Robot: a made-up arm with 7 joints. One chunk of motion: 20 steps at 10 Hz.
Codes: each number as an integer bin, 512 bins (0 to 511) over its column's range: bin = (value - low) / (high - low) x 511, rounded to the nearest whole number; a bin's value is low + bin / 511 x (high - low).
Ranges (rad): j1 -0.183..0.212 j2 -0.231..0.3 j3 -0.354..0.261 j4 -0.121..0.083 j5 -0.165..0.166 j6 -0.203..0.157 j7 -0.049..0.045
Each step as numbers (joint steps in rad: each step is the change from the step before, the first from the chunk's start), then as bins.
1 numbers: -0.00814 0.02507 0.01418 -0.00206 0.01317 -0.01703 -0.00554
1 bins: 226 246 306 298 275 264 236
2 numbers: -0.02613 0.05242 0.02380 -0.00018 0.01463 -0.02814 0.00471
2 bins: 203 273 314 303 277 248 292
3 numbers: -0.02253 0.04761 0.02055 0.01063 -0.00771 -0.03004 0.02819
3 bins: 208 268 311 330 243 246 420
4 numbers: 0.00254 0.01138 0.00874 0.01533 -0.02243 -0.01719 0.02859
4 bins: 240 233 301 341 220 264 422
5 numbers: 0.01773 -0.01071 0.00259 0.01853 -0.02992 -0.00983 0.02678
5 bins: 260 212 296 350 209 274 412
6 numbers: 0.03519 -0.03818 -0.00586 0.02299 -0.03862 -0.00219 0.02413
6 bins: 282 186 289 361 195 285 398
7 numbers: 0.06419 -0.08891 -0.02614 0.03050 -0.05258 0.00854 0.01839
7 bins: 320 137 272 379 174 300 366
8 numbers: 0.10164 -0.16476 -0.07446 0.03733 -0.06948 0.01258 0.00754
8 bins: 368 64 232 397 147 306 307
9 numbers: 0.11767 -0.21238 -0.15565 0.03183 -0.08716 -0.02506 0.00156
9 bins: 389 18 165 383 120 253 275
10 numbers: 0.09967 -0.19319 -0.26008 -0.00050 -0.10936 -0.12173 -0.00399
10 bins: 366 36 78 302 86 115 245
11 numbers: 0.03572 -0.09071 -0.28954 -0.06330 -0.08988 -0.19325 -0.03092
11 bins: 283 135 54 145 116 14 98
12 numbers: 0.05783 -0.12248 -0.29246 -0.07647 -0.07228 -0.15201 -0.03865
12 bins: 312 104 51 112 143 72 56
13 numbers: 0.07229 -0.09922 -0.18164 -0.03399 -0.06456 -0.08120 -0.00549
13 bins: 330 127 143 218 155 173 237
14 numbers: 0.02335 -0.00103 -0.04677 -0.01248 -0.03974 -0.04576 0.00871
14 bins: 267 221 255 272 193 223 314
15 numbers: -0.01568 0.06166 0.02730 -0.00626 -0.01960 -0.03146 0.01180
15 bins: 216 282 317 287 224 243 331
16 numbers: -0.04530 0.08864 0.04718 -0.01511 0.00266 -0.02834 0.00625
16 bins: 178 308 333 265 259 248 300
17 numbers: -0.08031 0.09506 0.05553 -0.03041 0.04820 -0.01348 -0.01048
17 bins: 133 314 340 227 329 269 209
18 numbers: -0.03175 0.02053 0.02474 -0.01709 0.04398 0.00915 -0.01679
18 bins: 196 242 315 260 323 301 175
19 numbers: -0.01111 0.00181 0.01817 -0.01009 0.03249 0.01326 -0.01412
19 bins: 222 224 309 278 305 307 190
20 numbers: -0.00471 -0.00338 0.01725 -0.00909 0.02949 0.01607 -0.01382
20 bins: 231 219 308 280 300 311 191
